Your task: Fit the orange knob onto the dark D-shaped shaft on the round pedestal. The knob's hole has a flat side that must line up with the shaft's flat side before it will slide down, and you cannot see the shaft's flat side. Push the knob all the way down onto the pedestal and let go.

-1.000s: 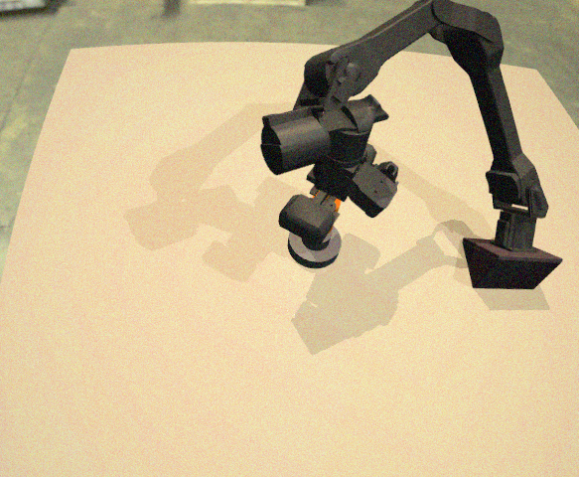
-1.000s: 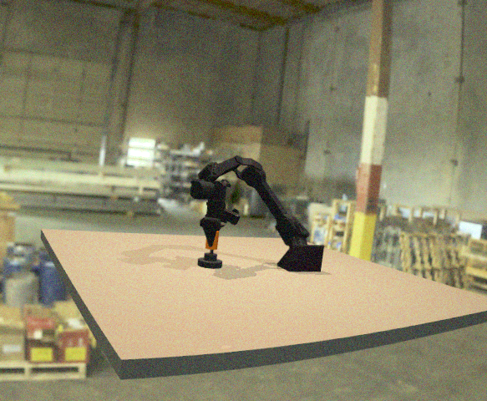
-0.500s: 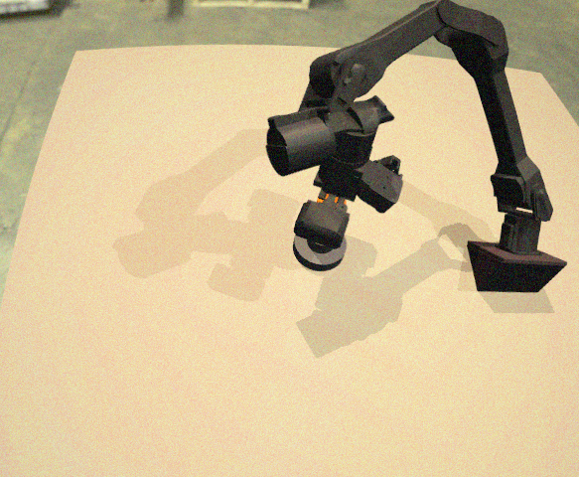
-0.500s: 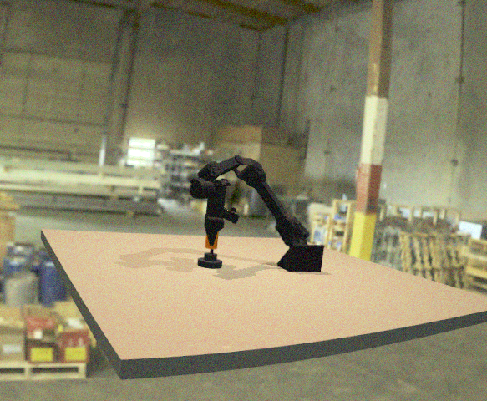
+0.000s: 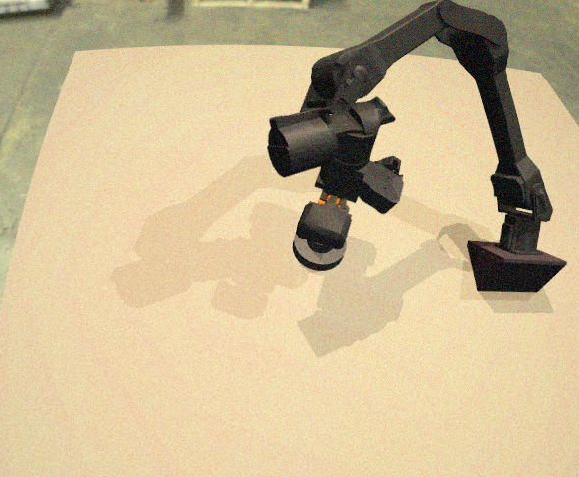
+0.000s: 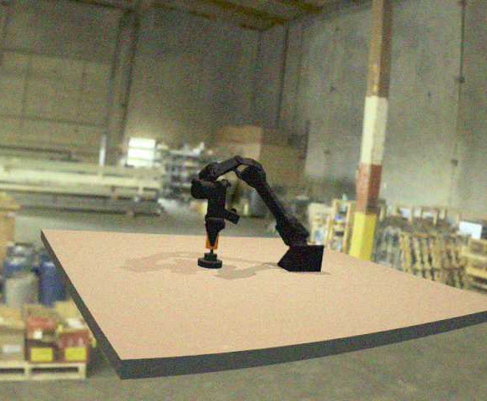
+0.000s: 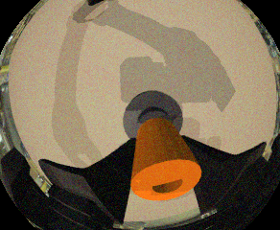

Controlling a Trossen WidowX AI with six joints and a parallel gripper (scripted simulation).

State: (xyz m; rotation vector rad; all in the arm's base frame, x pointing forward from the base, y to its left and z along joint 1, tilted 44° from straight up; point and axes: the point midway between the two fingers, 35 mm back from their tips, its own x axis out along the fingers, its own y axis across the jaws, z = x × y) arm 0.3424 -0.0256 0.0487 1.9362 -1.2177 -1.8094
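Now: the orange knob 20 mm above my gripper tip. The rest, counted from my gripper tip: pedestal: 40 mm below.
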